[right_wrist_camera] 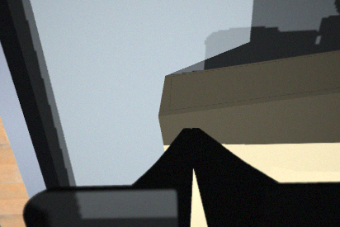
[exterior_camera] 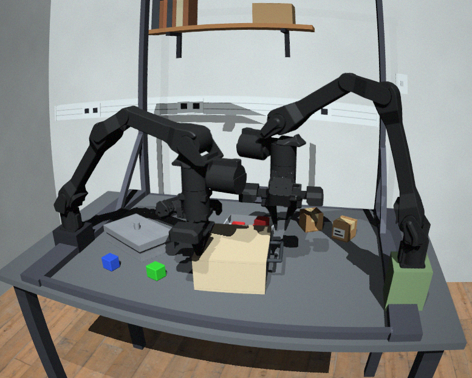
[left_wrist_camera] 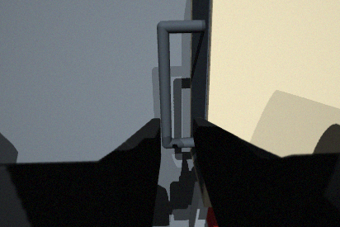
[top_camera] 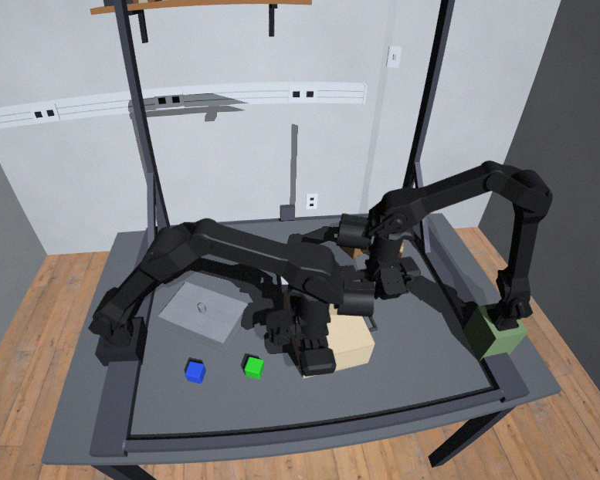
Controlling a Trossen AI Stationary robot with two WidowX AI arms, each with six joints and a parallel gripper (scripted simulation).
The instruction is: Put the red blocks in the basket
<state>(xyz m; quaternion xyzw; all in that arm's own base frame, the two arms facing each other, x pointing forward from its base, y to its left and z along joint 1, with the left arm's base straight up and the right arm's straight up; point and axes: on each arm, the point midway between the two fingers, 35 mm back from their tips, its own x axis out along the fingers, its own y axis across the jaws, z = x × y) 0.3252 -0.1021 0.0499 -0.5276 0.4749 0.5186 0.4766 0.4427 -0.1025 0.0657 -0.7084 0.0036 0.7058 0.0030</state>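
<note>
The light wooden cabinet lies 9 cm behind my right hand, 8 cm below it and 4 cm to the left of it. Round my right hand: grey lid: 26 cm to the right, 14 cm behind, 7 cm below; then blue block: 26 cm to the right, 10 cm below, 1 cm ahead; then drawer: 10 cm behind, 8 cm below, 7 cm to the left.
My left hand is 12 cm above the drawer, 8 cm to the left of it and 2 cm short of it. Round my left hand: grey lid (41 cm to the right, 11 cm below, 2 cm behind); white basket (21 cm behind, 14 cm to the right, 14 cm below); light wooden cabinet (11 cm to the right, 11 cm below, 2 cm ahead).
</note>
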